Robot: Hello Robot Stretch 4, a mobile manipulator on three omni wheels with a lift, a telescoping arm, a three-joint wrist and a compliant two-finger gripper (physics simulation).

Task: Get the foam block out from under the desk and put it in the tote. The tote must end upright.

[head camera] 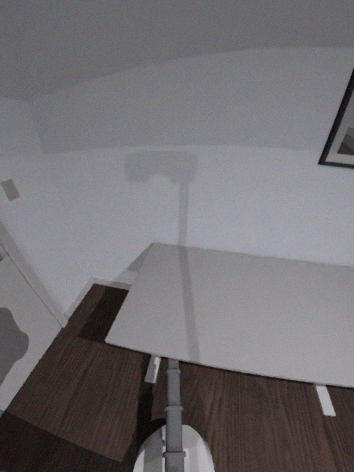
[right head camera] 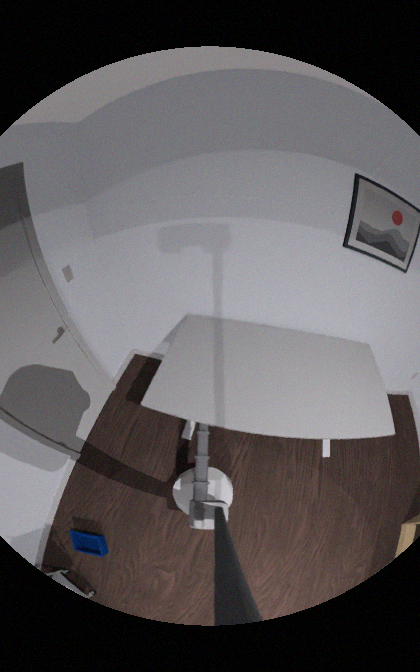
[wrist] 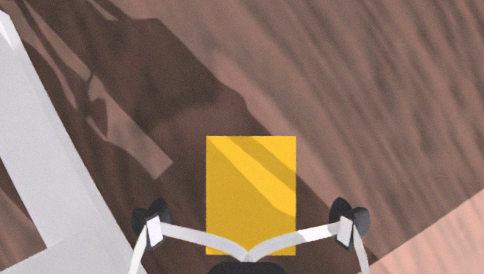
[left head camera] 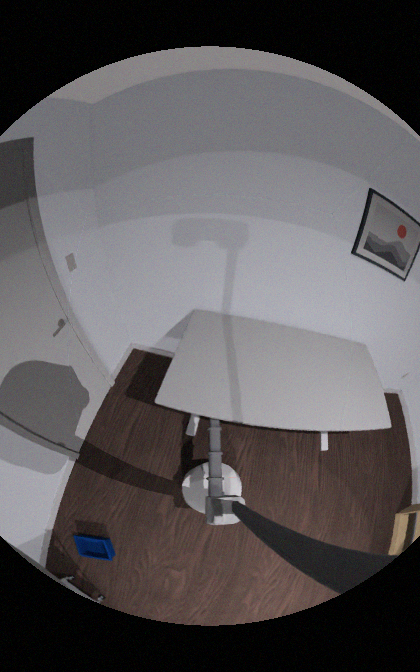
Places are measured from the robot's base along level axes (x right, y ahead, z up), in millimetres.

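Pixels of known places: gripper, fingertip midpoint: (wrist: pixel 249 215).
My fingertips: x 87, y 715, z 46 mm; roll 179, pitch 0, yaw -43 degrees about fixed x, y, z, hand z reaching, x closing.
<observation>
Behind a point stands the place of what it marks.
The yellow foam block (wrist: pixel 250 185) {z 100, x 112, y 739 mm} lies on the floor under the desk, below and between my fingers in the wrist view, with stripes of light across its top. My gripper (wrist: pixel 249 215) {z 46, x 87, y 715 mm} is open, with one fingertip on each side of the block and a gap to each side. The head views do not show the gripper or the block; the white desk top (head camera: pixel 250 310) {z 692, x 415, y 581 mm} (left head camera: pixel 290 375) {z 693, x 433, y 603 mm} (right head camera: pixel 285 380) hides them. The blue tote (left head camera: pixel 94 547) {z -25, x -927, y -785 mm} (right head camera: pixel 89 542) stands upright on the floor at the lower left of both side head views.
A white desk leg part (wrist: pixel 55 145) runs along the left of the wrist view. My arm (head camera: pixel 174 420) {z 461, x 3, y 187 mm} (left head camera: pixel 215 450) {z 458, x 4, y 245 mm} (right head camera: pixel 201 455) reaches under the desk's front edge beside a white foot. A wooden piece (left head camera: pixel 402 532) (right head camera: pixel 407 537) stands at the right. A door is at the left.
</observation>
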